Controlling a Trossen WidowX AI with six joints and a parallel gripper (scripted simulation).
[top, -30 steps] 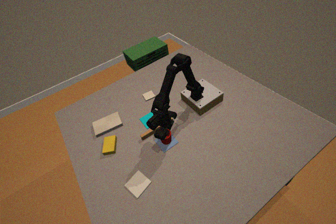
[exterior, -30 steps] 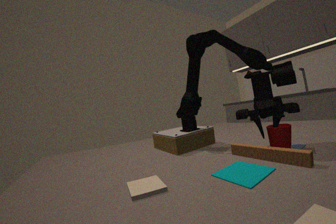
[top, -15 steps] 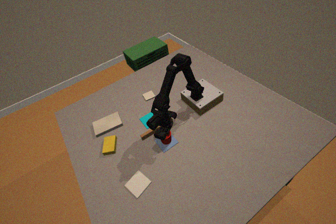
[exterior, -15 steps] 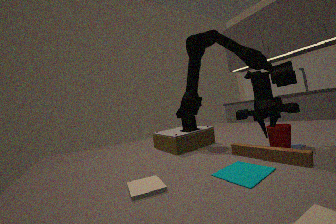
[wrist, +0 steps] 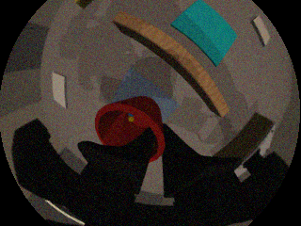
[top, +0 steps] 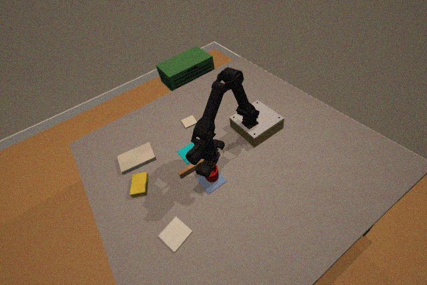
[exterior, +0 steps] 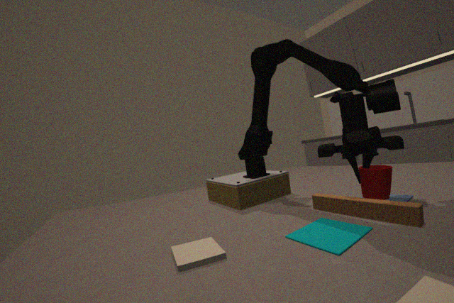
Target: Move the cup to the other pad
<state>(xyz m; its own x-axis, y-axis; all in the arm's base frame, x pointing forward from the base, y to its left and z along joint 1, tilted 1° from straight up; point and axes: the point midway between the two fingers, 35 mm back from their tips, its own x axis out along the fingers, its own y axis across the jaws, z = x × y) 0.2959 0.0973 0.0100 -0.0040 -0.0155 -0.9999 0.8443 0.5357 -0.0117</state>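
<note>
Now: gripper tip 3 cm to the right of the marble, 3 cm short of it and 2 cm above it. From my gripper tip the other things lie so: wooden bar 8 cm to the right, 4 cm below, 3 cm ahead; then red cup 3 cm ahead, 2 cm to the left; then blue pad 6 cm below, 3 cm ahead, 2 cm to the left.
</note>
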